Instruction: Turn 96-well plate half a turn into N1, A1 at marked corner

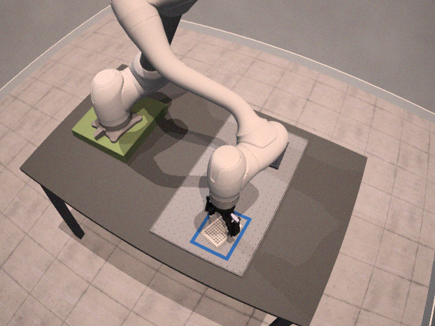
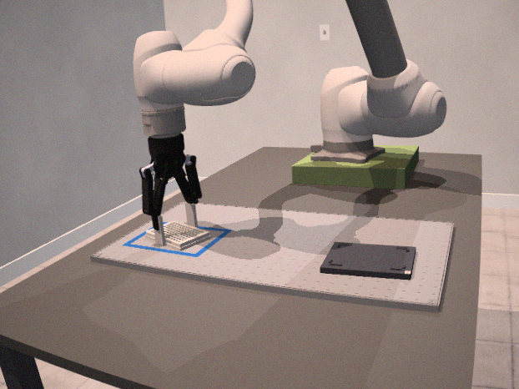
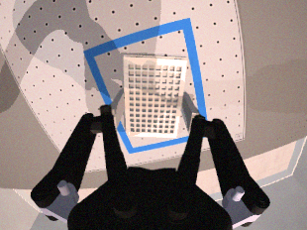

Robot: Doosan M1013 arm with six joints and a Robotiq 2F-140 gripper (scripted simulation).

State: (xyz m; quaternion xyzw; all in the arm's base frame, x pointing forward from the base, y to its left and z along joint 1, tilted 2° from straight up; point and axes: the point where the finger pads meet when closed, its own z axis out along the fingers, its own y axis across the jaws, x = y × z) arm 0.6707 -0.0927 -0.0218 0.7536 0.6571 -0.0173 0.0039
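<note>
My hand is 20 mm above the white 96-well plate. Also, from my hand: pale A1 mark: 40 mm behind, 510 mm to the left, 20 mm below; then dark plate nest N1: 70 mm behind, 420 mm to the left, 20 mm below.
</note>
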